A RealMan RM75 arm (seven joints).
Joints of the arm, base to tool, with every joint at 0 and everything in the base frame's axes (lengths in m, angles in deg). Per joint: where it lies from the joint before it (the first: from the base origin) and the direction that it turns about. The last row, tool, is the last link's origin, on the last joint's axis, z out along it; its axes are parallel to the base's.
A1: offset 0 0 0.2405 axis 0 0 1
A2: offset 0 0 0 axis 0 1 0
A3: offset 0 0 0.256 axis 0 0 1
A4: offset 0 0 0 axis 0 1 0
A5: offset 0 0 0.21 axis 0 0 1
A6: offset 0 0 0 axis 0 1 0
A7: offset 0 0 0.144 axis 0 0 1
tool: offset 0 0 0
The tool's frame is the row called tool.
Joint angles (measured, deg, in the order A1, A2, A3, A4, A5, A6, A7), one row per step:
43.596 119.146 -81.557 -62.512 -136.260 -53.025 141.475
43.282 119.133 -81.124 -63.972 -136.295 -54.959 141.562
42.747 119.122 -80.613 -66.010 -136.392 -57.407 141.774
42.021 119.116 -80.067 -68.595 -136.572 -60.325 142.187
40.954 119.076 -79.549 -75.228 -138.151 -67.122 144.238
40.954 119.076 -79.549 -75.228 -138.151 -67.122 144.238
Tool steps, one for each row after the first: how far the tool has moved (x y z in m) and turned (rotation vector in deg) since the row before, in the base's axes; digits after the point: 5 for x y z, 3 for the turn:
-0.00215 -0.00291 0.00282 -0.806 0.024 0.120
-0.00237 -0.00408 0.00402 -0.917 0.015 0.121
-0.00259 -0.00530 0.00510 -1.001 -0.029 0.087
-0.01032 -0.01253 0.01212 -1.828 -1.270 0.673
0.00000 0.00000 0.00000 0.000 0.000 0.000

